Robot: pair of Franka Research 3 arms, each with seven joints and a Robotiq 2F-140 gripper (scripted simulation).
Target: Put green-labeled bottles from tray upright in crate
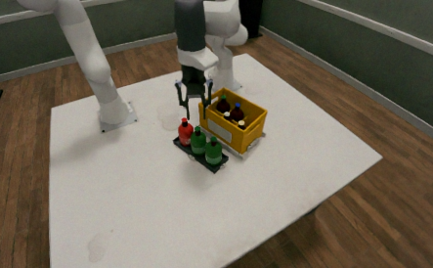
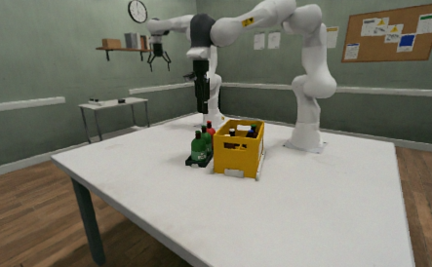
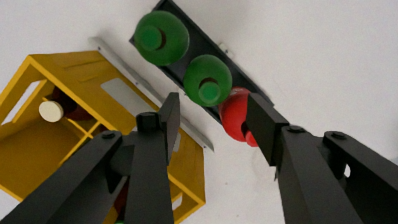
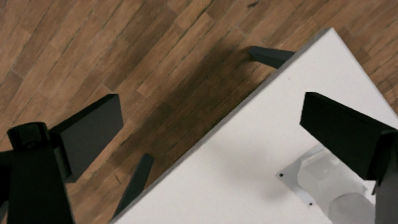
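Note:
The red bottle lies 8 cm behind my left hand, 3 cm to the right of it and 17 cm below it. From my left hand the other things lie so: tray 25 cm below; blue-capped bottle 6 cm behind, 24 cm to the left, 17 cm below; yellow crate 4 cm behind, 20 cm to the left, 17 cm below.

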